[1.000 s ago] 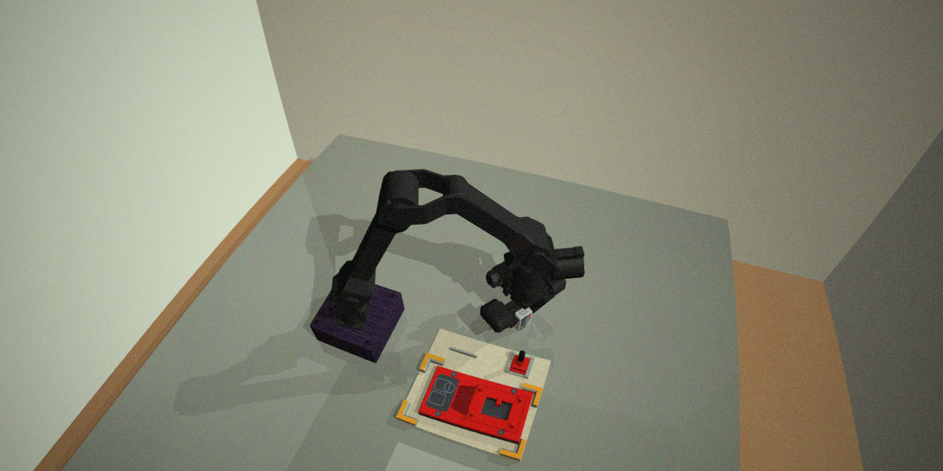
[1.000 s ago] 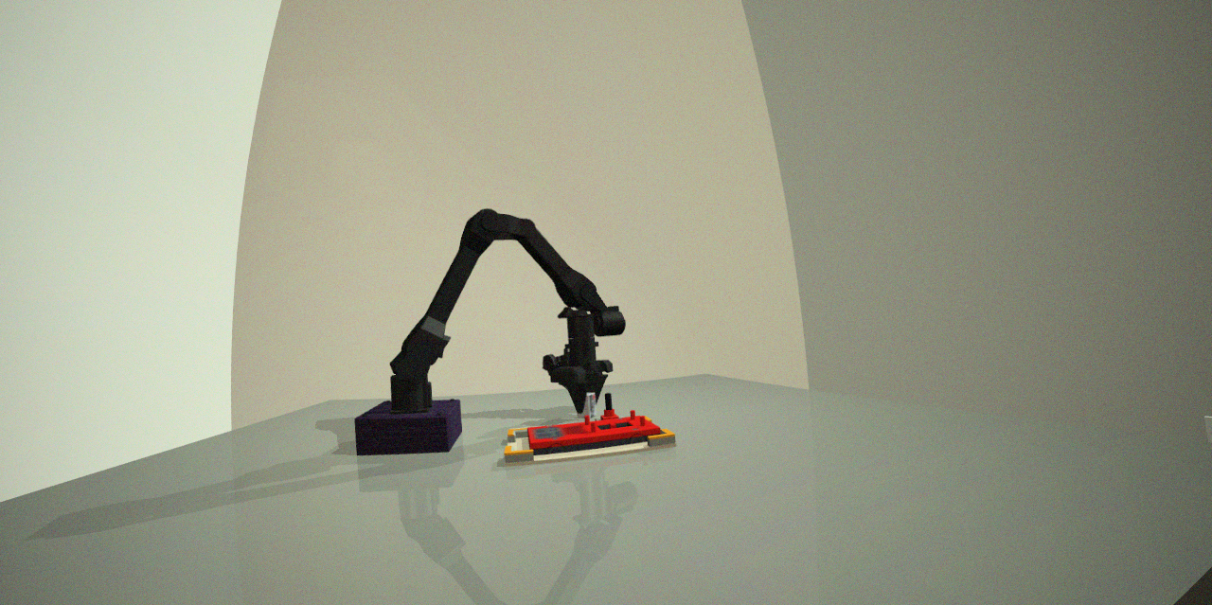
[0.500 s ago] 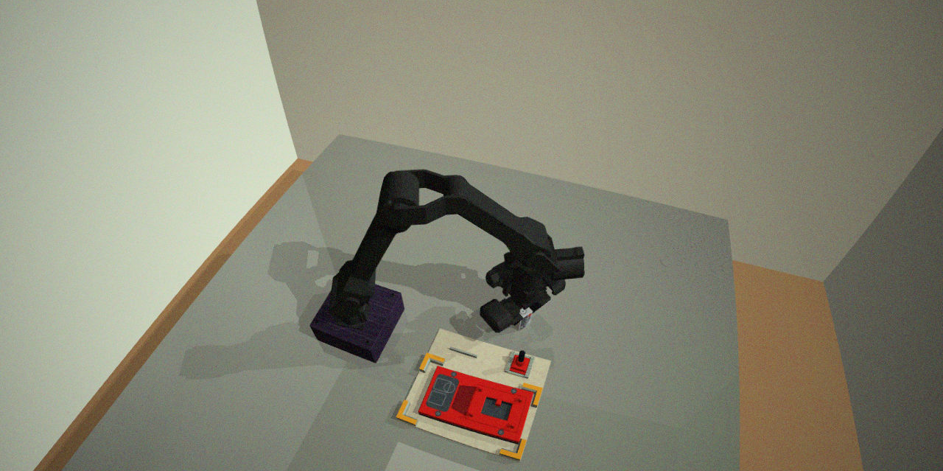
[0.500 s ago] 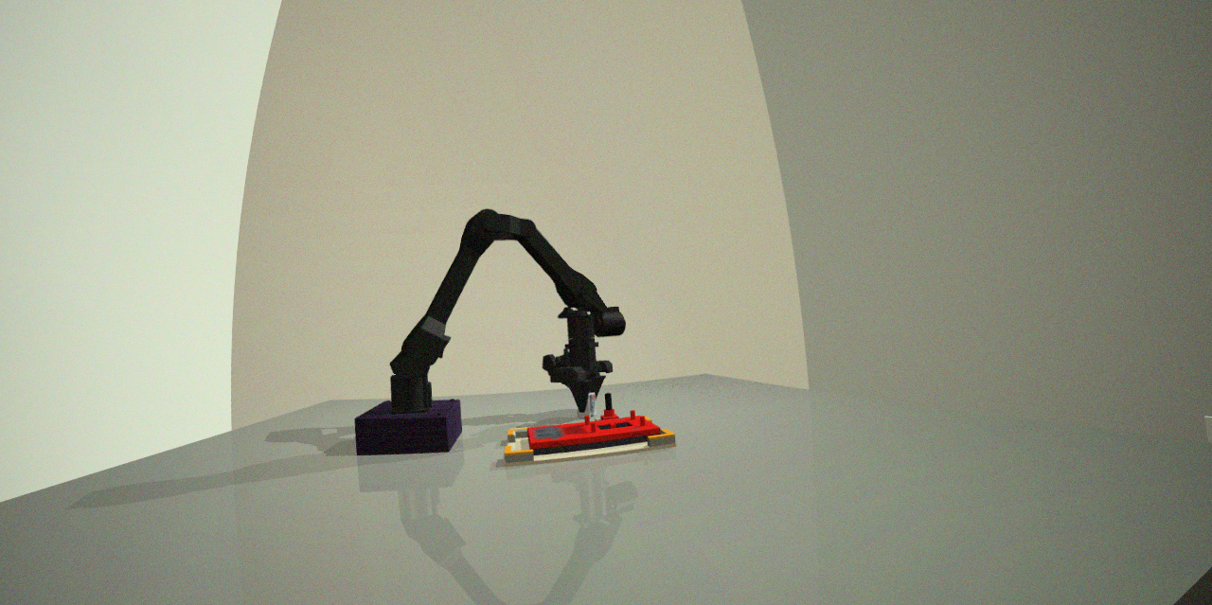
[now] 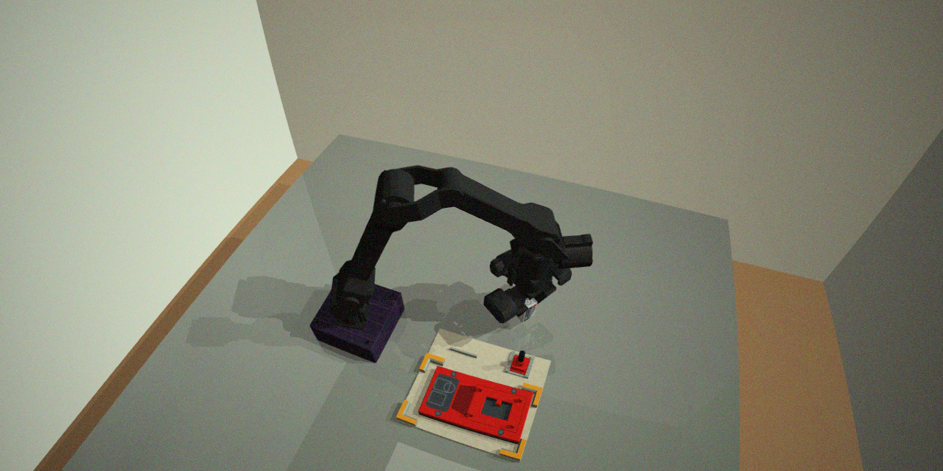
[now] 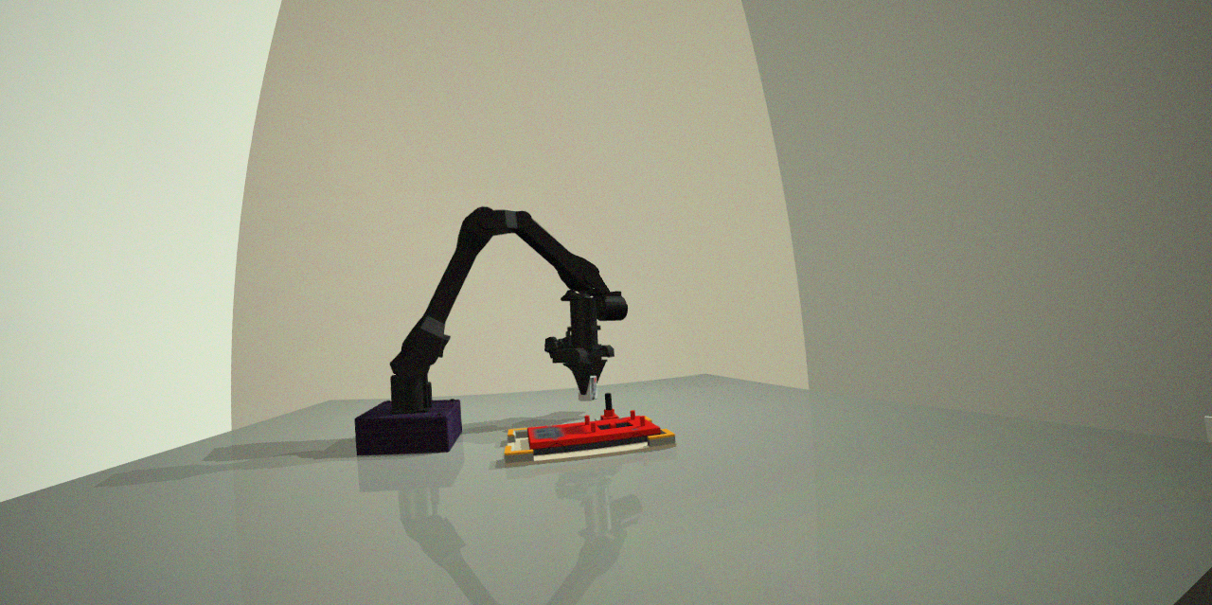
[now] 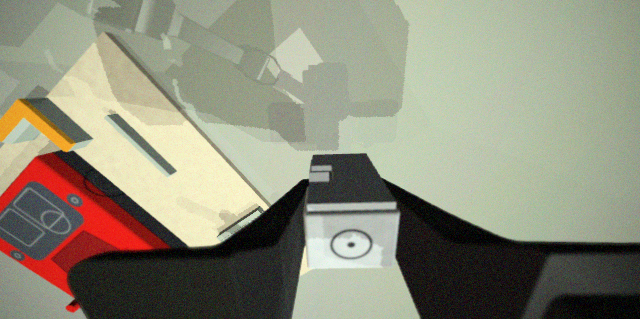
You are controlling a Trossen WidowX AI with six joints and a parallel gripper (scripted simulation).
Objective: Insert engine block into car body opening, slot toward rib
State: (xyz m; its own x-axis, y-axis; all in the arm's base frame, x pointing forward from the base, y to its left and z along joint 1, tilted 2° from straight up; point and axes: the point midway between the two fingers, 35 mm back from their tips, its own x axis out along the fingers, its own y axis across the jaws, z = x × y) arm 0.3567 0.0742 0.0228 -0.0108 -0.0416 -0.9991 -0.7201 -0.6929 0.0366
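Now: gripper tip 11 cm to the left of the black upright peg and 2 cm above it. From my gripper tip the other things lie so: engine block 1 cm above.
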